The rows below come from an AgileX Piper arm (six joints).
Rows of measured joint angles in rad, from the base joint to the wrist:
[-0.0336, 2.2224, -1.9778, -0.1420, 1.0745, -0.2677]
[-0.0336, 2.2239, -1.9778, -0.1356, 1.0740, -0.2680]
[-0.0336, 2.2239, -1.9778, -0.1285, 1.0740, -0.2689]
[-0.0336, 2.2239, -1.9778, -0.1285, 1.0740, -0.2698]
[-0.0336, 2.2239, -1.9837, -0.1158, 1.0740, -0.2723]
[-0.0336, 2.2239, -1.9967, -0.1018, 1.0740, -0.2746]
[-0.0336, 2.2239, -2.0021, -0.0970, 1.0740, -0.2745]
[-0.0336, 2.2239, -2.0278, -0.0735, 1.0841, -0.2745]
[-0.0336, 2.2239, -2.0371, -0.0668, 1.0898, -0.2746]
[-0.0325, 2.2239, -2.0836, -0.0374, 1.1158, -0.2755]
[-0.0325, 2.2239, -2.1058, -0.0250, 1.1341, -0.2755]
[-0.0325, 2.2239, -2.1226, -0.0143, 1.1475, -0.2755]
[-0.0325, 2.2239, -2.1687, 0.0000, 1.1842, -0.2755]
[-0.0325, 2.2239, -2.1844, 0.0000, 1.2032, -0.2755]
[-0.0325, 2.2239, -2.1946, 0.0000, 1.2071, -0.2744]
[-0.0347, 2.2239, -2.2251, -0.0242, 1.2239, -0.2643]
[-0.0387, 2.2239, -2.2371, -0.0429, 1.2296, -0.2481]
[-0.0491, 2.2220, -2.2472, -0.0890, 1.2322, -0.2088]
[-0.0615, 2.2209, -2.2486, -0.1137, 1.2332, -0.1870]
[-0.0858, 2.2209, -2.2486, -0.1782, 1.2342, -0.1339]
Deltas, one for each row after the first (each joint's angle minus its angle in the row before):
[0.0000, 0.0015, 0.0000, 0.0064, -0.0005, -0.0003]
[0.0000, 0.0000, 0.0000, 0.0071, 0.0000, -0.0009]
[0.0000, 0.0000, 0.0000, 0.0000, 0.0000, -0.0009]
[0.0000, 0.0000, -0.0059, 0.0127, 0.0000, -0.0025]
[0.0000, 0.0000, -0.0130, 0.0140, 0.0000, -0.0023]
[0.0000, 0.0000, -0.0054, 0.0048, 0.0000, 0.0001]
[0.0000, 0.0000, -0.0257, 0.0235, 0.0101, 0.0000]
[0.0000, 0.0000, -0.0093, 0.0067, 0.0057, -0.0001]
[0.0011, 0.0000, -0.0465, 0.0294, 0.0260, -0.0009]
[0.0000, 0.0000, -0.0222, 0.0124, 0.0183, 0.0000]
[0.0000, 0.0000, -0.0168, 0.0107, 0.0134, 0.0000]
[0.0000, 0.0000, -0.0461, 0.0143, 0.0367, 0.0000]
[0.0000, 0.0000, -0.0157, 0.0000, 0.0190, 0.0000]
[0.0000, 0.0000, -0.0102, 0.0000, 0.0039, 0.0011]
[-0.0022, 0.0000, -0.0305, -0.0242, 0.0168, 0.0101]
[-0.0040, 0.0000, -0.0120, -0.0187, 0.0057, 0.0162]
[-0.0104, -0.0019, -0.0101, -0.0461, 0.0026, 0.0393]
[-0.0124, -0.0011, -0.0014, -0.0247, 0.0010, 0.0218]
[-0.0243, 0.0000, 0.0000, -0.0645, 0.0010, 0.0531]

